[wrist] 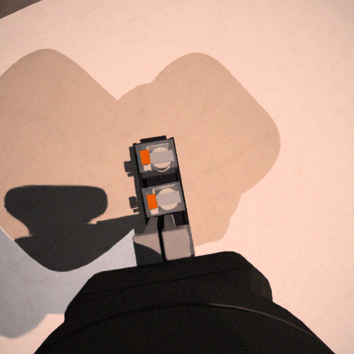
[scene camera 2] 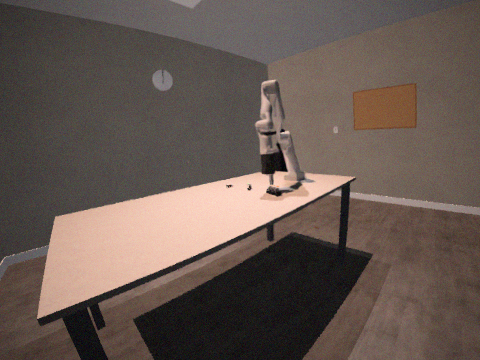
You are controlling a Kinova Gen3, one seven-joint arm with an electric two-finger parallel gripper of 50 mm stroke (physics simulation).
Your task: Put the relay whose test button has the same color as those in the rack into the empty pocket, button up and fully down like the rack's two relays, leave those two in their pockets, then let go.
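Frame: origin at the arm's base, x ahead, y left, z up, level; metres.
Seen in the pictures: gripper, between the fingertips: [scene camera 2: 271,184]; arm's base, origin of its link: [scene camera 2: 294,173].
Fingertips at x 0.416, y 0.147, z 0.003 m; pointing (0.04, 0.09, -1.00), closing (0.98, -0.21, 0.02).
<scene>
Offsets run from my fingertips to a thing's top centre. "spot": to the spot under its first point. Level surfaces: height alone.
The dark rack {spot: 0.030 m ahead, 0.047 m left, 0.027 m down} [scene camera 2: 273,191] [wrist: 161,178] stands on the table. In the wrist view, a relay with an orange test button [wrist: 159,157] sits button up in its far pocket, and another orange-button relay [wrist: 165,200] sits button up in its middle pocket. My gripper [scene camera 2: 271,184] [wrist: 163,231] is shut with nothing between its fingers. It points down over the rack's near end, right beside the middle relay. The fingers hide the near pocket, so what is in it cannot be seen. Whether the fingertips touch anything there cannot be told.
Two small dark objects, one farther left [scene camera 2: 229,186] and one nearer the rack {spot: 0.031 m ahead, 0.166 m right, 0.031 m down} [scene camera 2: 249,187], lie on the table {0.050 m down} [scene camera 2: 165,225] in the scene view, too small to identify. The arm's base [scene camera 2: 294,176] stands behind the rack. Arm shadows fall around the rack.
</scene>
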